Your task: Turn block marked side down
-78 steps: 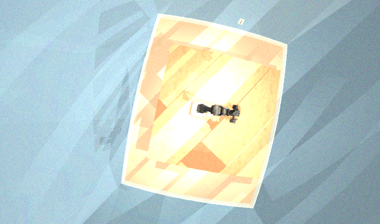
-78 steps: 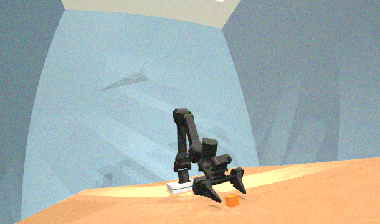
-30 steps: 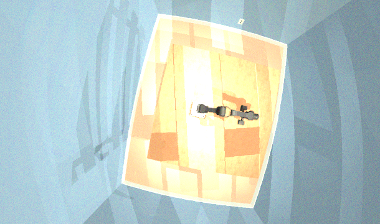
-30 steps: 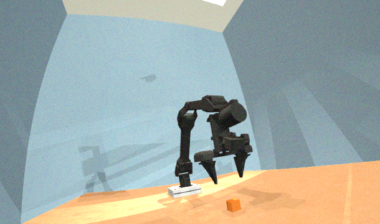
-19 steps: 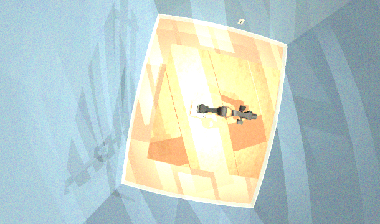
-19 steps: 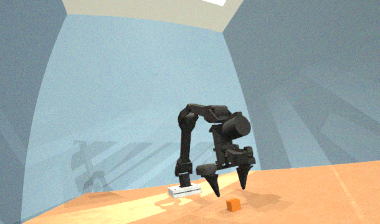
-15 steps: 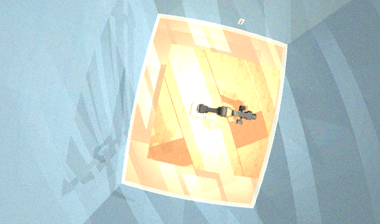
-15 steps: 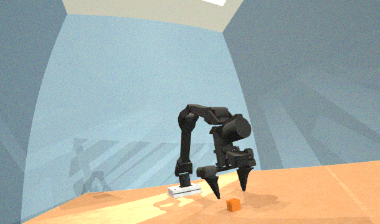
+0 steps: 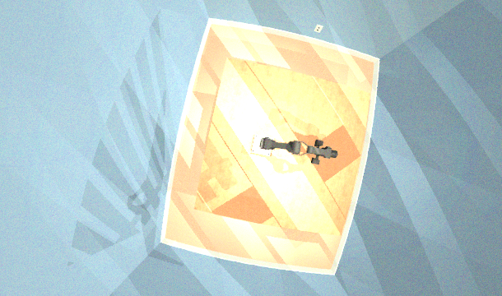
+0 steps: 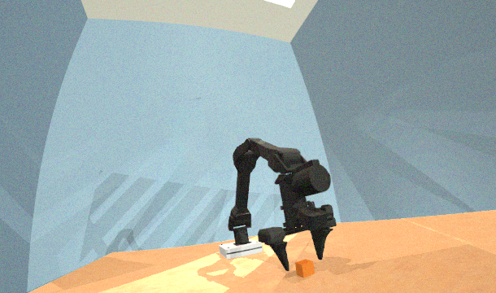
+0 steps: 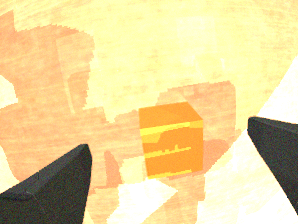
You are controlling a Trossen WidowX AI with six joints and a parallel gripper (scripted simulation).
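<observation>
The orange block is 1 cm behind my gripper tip and 1 cm below it.
</observation>
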